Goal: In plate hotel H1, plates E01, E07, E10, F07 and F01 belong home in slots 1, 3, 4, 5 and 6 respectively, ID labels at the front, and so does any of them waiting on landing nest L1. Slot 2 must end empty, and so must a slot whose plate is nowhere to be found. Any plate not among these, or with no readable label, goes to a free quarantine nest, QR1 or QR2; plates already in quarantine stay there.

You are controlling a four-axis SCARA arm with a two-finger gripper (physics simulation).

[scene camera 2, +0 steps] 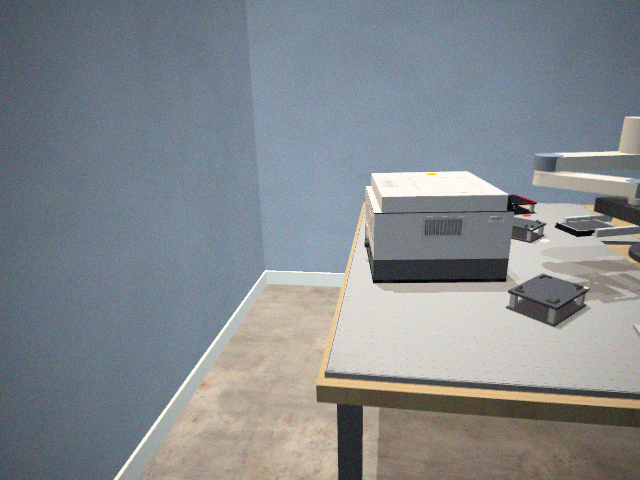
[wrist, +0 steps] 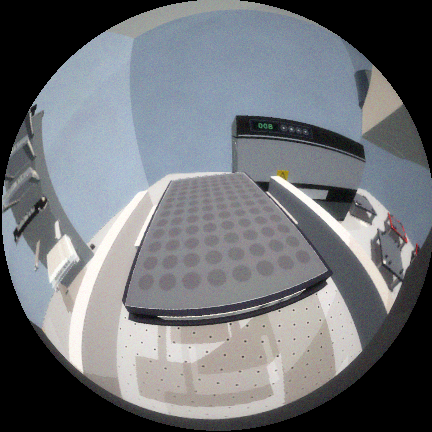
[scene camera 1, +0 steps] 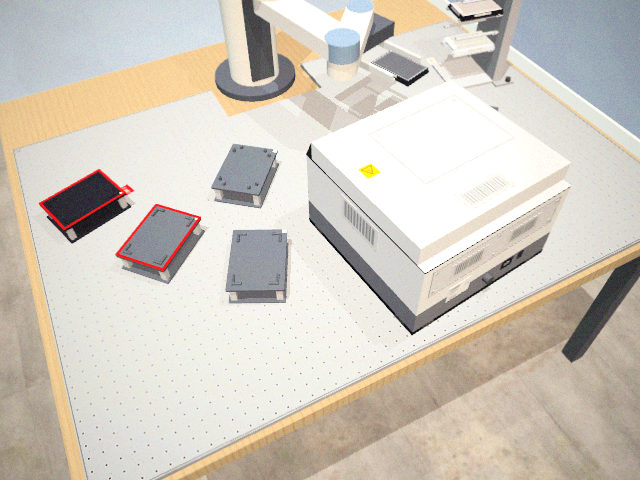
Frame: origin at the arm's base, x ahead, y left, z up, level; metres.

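Where they show: gripper, fingertip midpoint: [scene camera 2: 579, 226] [wrist: 210, 191] [scene camera 1: 406, 69]; arm's base, link origin: [scene camera 1: 255, 77].
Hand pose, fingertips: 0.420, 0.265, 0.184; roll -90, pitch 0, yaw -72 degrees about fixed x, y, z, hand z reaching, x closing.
Note:
Each offset is from my fingertips to the top centre of the thing, as dx, dy, dz. "spot": to the spot under its first point.
My gripper [scene camera 1: 395, 64] [wrist: 210, 191] is shut on a black-edged plate {-0.023, -0.008, +0.003} [scene camera 1: 402, 67] [scene camera 2: 581, 227] [wrist: 220, 250] with a grey, round-welled top. The plate is level, above the bench; no ID label on it is readable. The hotel {spot: -0.032, +0.358, -0.052} [scene camera 1: 504, 46] [wrist: 52, 200] stands at the back right in scene camera 1 and at the left in the wrist view, apart from the held plate. A white plate {-0.113, +0.295, -0.059} [scene camera 1: 469, 44] [wrist: 62, 261] sits low in it, a black plate {-0.113, +0.295, +0.047} [scene camera 1: 475, 10] [wrist: 30, 220] higher, with a gap between. Lighter plates show above; labels are unreadable. One red-edged nest {+0.133, -0.721, -0.115} [scene camera 1: 157, 236] has a bare grey top.
A second red-edged stand [scene camera 1: 82, 198] [scene camera 2: 523, 200] has a flat black top. Grey nests {spot: +0.017, -0.467, -0.122} [scene camera 1: 245, 167] {spot: +0.310, -0.558, -0.122} [scene camera 1: 257, 264] stand nearby, and another nest {+0.104, +0.135, -0.115} [scene camera 2: 547, 290] stands near the bench front in scene camera 2. A large white instrument {+0.374, -0.178, +0.083} [scene camera 1: 439, 134] [scene camera 2: 439, 237] [wrist: 295, 155] is a tall obstacle.

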